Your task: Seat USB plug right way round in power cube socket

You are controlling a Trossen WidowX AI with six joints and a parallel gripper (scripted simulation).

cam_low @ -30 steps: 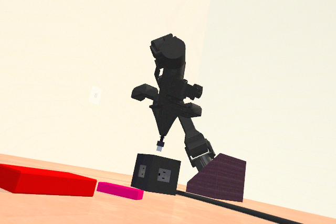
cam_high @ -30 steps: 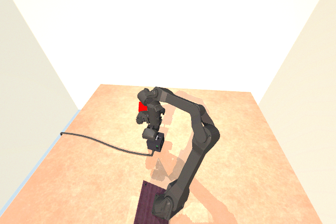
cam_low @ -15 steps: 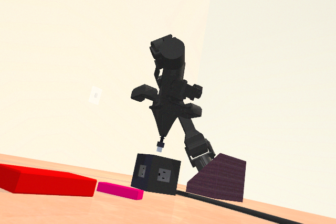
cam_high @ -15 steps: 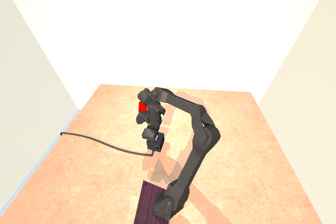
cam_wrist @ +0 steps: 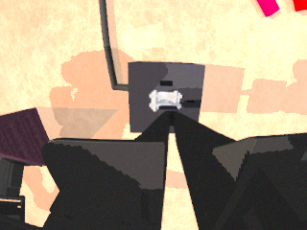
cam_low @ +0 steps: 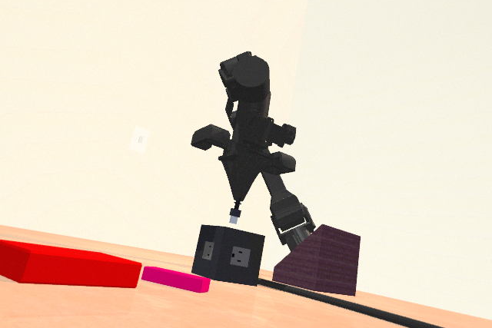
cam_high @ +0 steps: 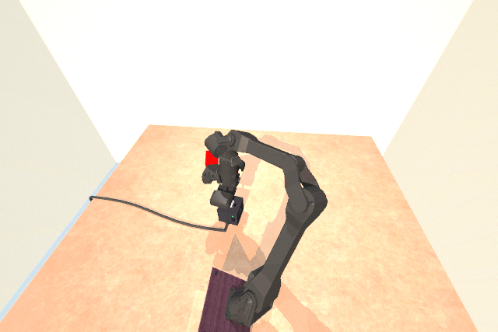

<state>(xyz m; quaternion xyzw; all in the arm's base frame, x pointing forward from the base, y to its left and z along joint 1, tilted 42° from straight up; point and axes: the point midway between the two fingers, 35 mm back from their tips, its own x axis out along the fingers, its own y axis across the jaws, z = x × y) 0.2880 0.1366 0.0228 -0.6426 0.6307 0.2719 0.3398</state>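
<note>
Right now the USB plug is 2 cm below my gripper tip. From my gripper tip the other things lie so: red block 28 cm ahead, 17 cm to the left, 11 cm below; then pink block 17 cm ahead, 14 cm to the left, 12 cm below.
</note>
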